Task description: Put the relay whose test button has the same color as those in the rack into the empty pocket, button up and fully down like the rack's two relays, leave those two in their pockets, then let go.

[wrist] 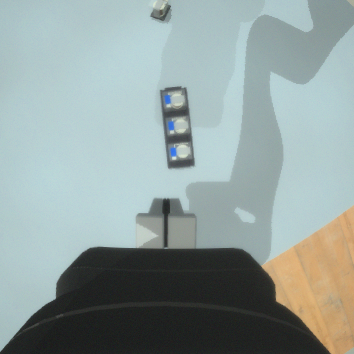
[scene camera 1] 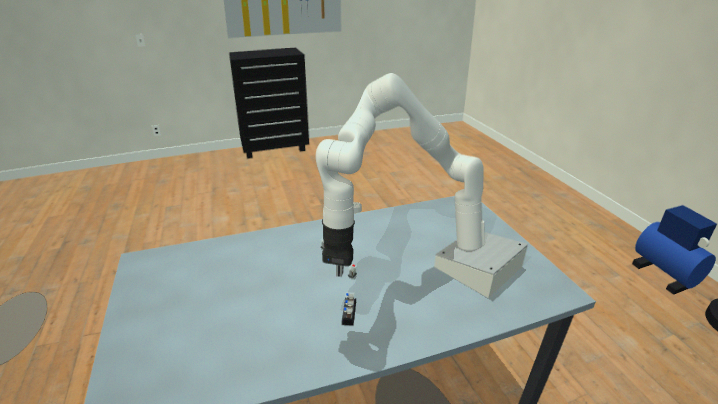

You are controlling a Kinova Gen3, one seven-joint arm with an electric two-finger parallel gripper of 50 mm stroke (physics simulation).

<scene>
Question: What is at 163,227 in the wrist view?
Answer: My gripper.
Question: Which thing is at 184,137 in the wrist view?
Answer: A black rack.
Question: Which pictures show my gripper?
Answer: The wrist view and scene camera 1: all of them.
</scene>
